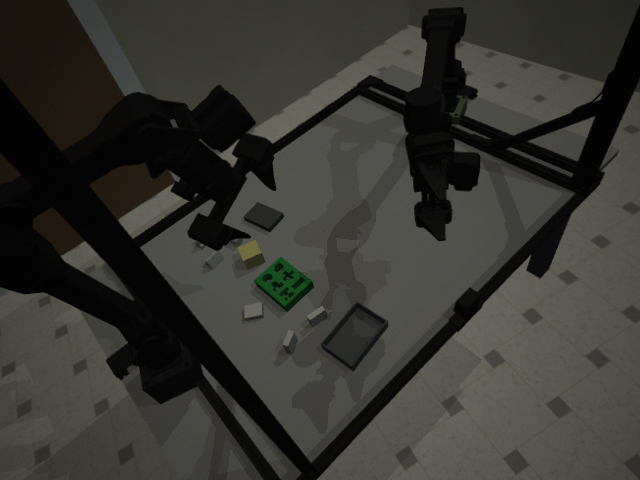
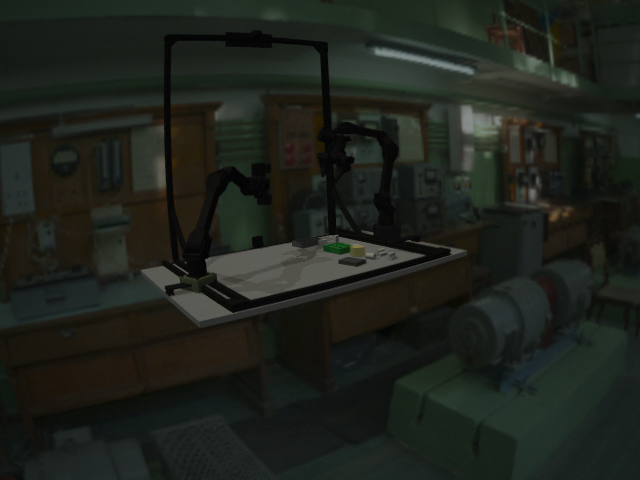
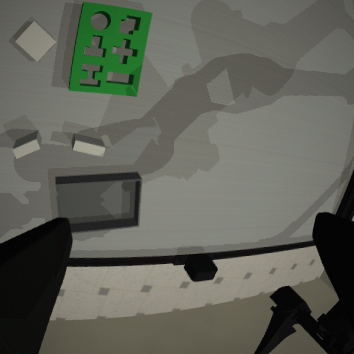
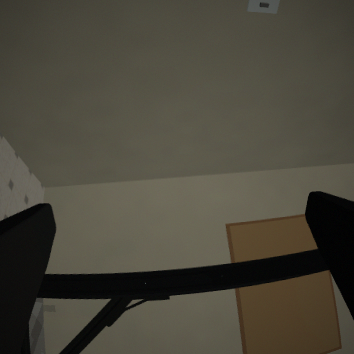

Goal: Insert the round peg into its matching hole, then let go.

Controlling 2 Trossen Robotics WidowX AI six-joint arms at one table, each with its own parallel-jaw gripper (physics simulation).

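Observation:
The green peg board (image 1: 284, 282) (image 2: 337, 248) (image 3: 109, 49) lies flat on the table, with its round hole (image 3: 99, 21) at one corner. Several small pale pegs lie around it: one (image 1: 214, 260) near the left gripper, a flat square one (image 1: 252, 310) (image 3: 35, 40), and two (image 1: 316, 315) (image 1: 290, 341) (image 3: 88, 145) (image 3: 26, 145) near the tray. I cannot tell which is round. My left gripper (image 1: 261, 211) (image 3: 196, 229) is open and empty, raised behind the board. My right gripper (image 1: 434, 229) (image 4: 182, 211) is open and empty, high over the table's right side.
A yellow block (image 1: 250, 252) (image 2: 357, 250) sits just behind the board. A dark flat pad (image 1: 264, 216) (image 2: 352, 261) lies under the left gripper. A dark shallow tray (image 1: 332, 350) (image 3: 98, 177) stands near the front edge. A black frame (image 1: 385, 395) borders the table.

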